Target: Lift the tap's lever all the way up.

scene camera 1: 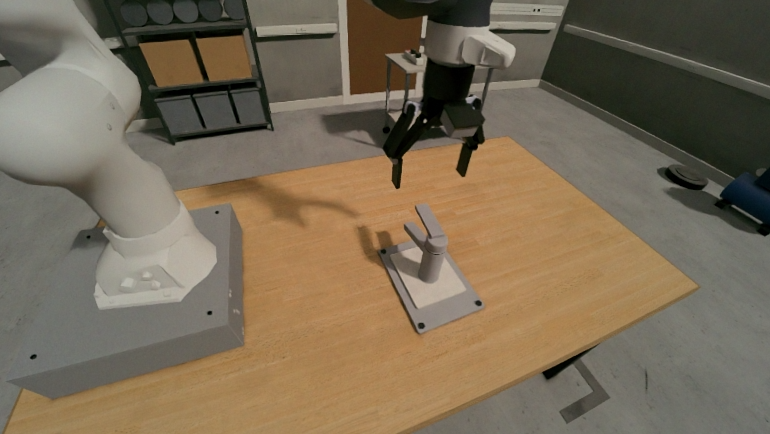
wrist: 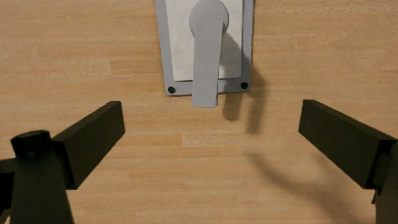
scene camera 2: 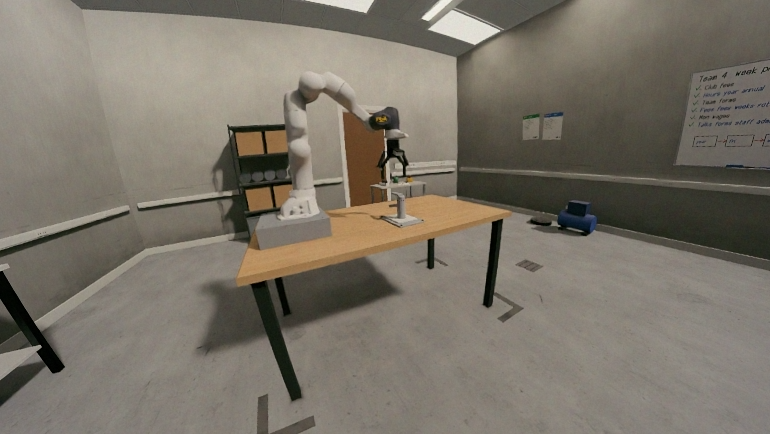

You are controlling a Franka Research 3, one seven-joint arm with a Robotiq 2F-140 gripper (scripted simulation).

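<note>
Gripper, mine [scene camera 1: 429,178], also in the wrist view [wrist: 211,116]. Lever [wrist: 208,33], seen.
</note>
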